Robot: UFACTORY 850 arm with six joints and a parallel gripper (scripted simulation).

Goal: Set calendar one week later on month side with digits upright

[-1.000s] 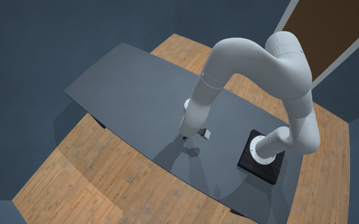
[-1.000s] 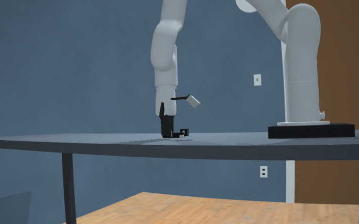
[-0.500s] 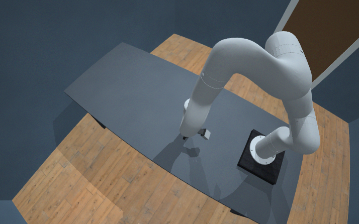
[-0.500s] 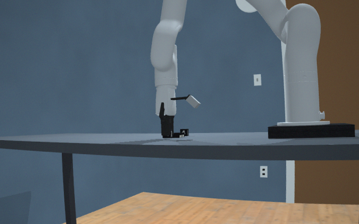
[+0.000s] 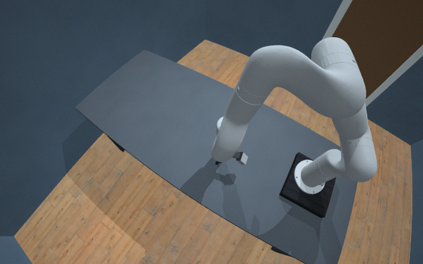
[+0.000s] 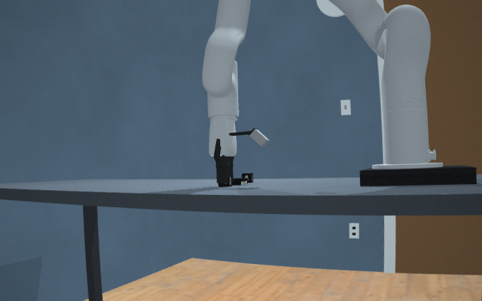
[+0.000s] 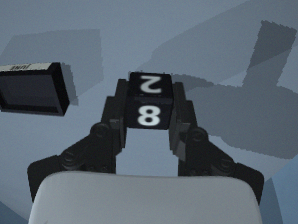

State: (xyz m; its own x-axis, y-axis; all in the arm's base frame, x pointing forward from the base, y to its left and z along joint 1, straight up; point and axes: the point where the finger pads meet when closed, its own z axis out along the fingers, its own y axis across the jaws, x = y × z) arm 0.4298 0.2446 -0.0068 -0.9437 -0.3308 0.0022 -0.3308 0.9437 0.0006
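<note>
Right now the calendar cube is 10 mm below my hand. From my hand the other things lie so: black tray: 100 mm to the right, 30 mm ahead, 20 mm below.
</note>
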